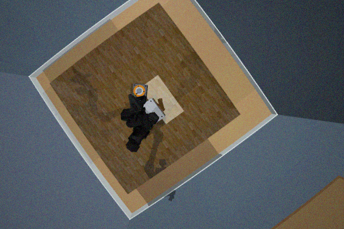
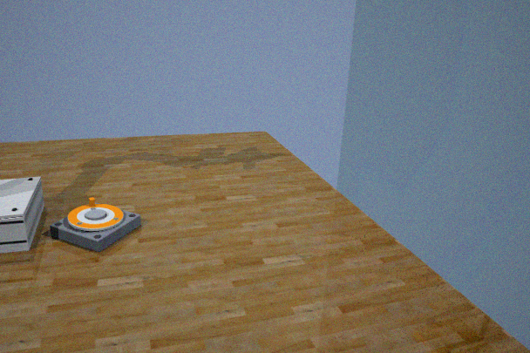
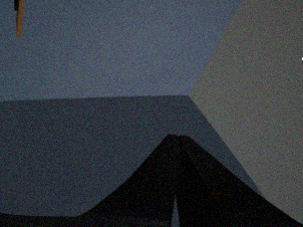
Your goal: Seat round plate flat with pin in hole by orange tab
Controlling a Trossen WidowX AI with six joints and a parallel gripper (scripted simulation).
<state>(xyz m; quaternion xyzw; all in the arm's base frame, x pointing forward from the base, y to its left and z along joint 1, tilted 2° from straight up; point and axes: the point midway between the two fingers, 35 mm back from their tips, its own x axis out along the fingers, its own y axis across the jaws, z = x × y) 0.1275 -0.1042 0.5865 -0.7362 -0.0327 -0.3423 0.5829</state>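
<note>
Now: gripper tip 640 mm above the round plate, 120 mm short of it and 70 mm to the right of it. Also, from my gripper tip: square grey base (660 mm below, 120 mm ahead, 50 mm to the left).
</note>
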